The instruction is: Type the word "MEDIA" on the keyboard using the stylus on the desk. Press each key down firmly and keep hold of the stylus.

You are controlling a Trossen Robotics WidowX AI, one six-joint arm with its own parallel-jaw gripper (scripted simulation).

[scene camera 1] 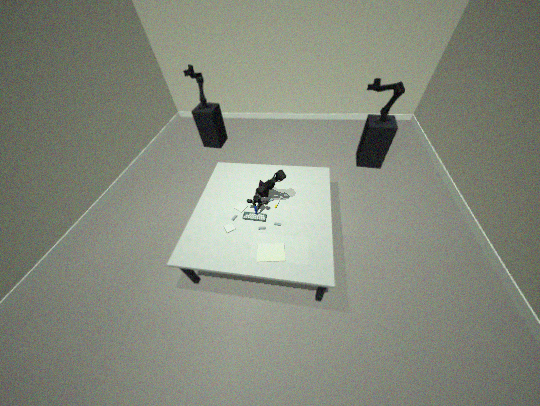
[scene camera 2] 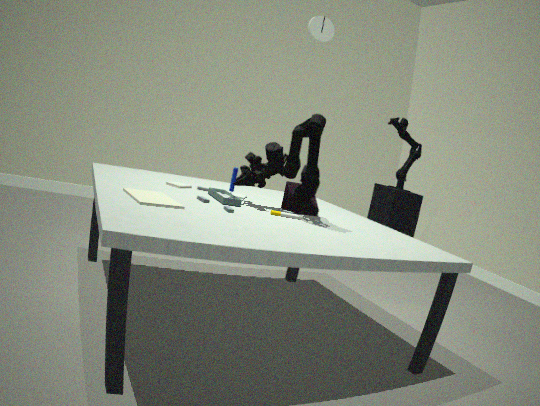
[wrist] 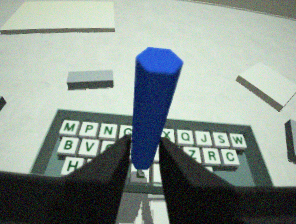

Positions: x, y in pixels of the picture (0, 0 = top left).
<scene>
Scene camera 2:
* gripper: 232, 183
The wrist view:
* gripper: 145, 142
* blue stylus: 157, 70
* grey block: 76, 79
</scene>
